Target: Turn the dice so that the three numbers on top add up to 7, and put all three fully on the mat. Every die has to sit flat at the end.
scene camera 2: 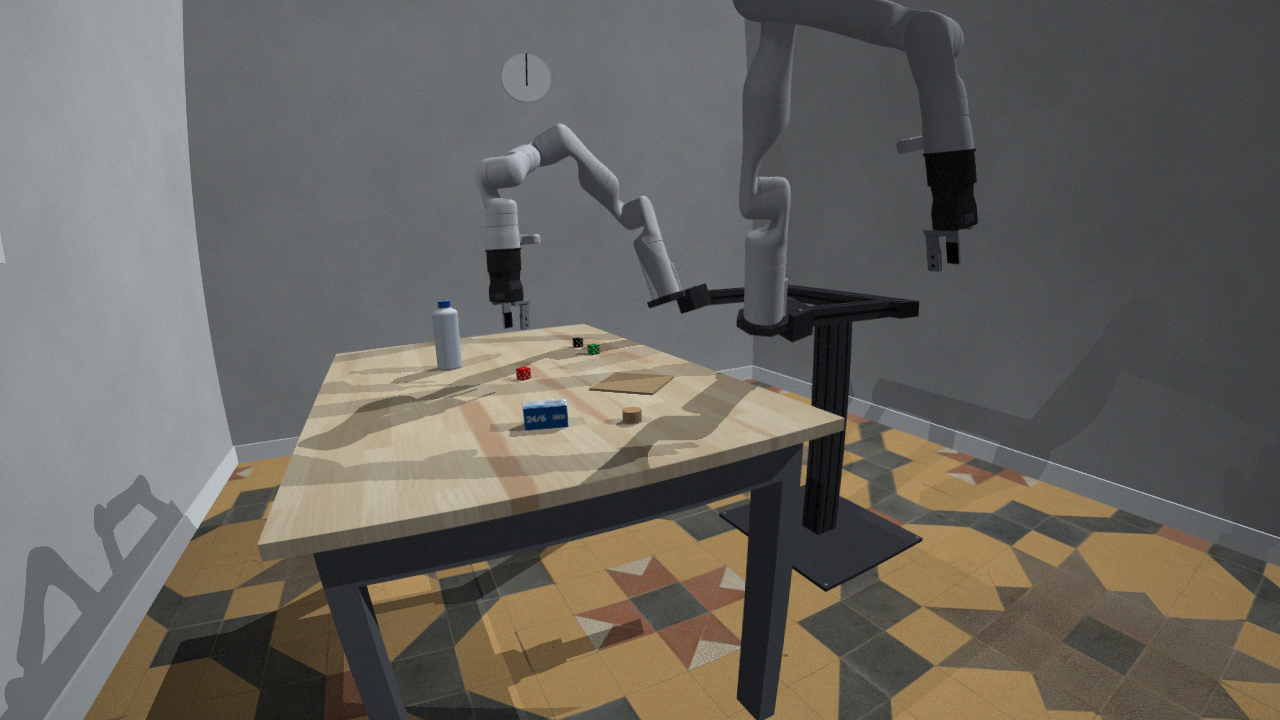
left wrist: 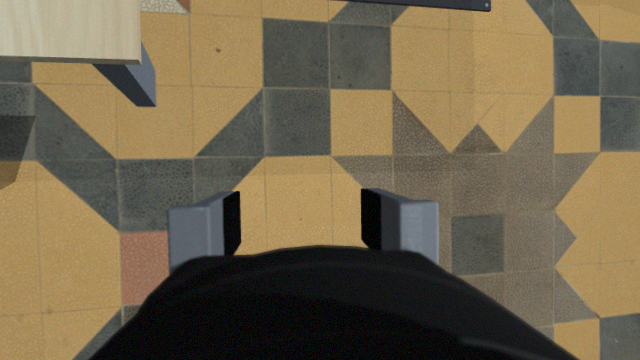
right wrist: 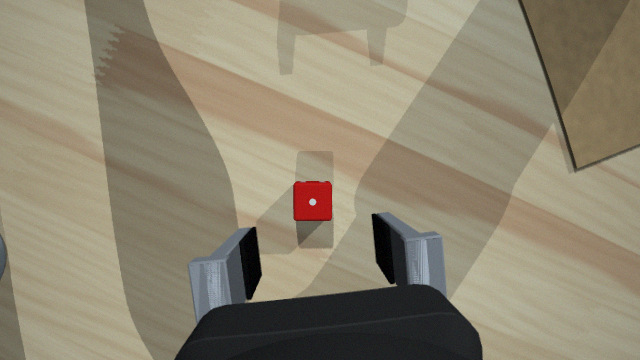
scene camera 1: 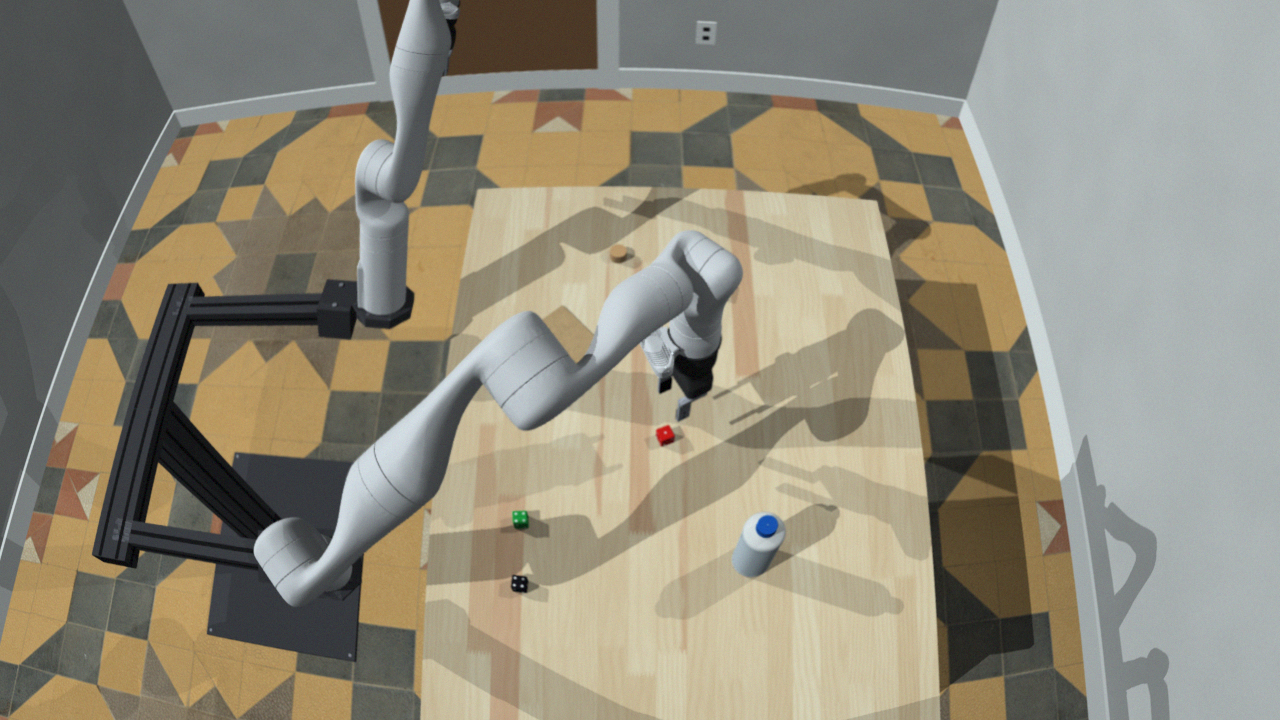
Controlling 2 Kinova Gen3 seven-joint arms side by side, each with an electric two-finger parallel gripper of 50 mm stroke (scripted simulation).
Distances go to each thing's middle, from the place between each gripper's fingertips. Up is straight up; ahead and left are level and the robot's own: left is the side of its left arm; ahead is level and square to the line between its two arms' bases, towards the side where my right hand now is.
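The white bottle (scene camera 1: 759, 542) is 50 mm below my right hand (scene camera 2: 516, 328), 230 mm to the right of it and 150 mm ahead of it. I see a staples box (scene camera 2: 546, 414) that is 120 mm below my right hand, 340 mm to the left of it and 20 mm ahead of it, while the brown square mat (scene camera 1: 576, 338) is 140 mm below that same right hand, 160 mm to the left of it and 210 mm behind it.
My left hand (scene camera 2: 944, 266) is 280 mm above the brown square mat, 520 mm to the left of it and 330 mm short of it. The staples box is 260 mm below my left hand, 340 mm to the right of it and 560 mm ahead of it. And the white bottle is 200 mm below my left hand, 900 mm to the right of it and 690 mm ahead of it.
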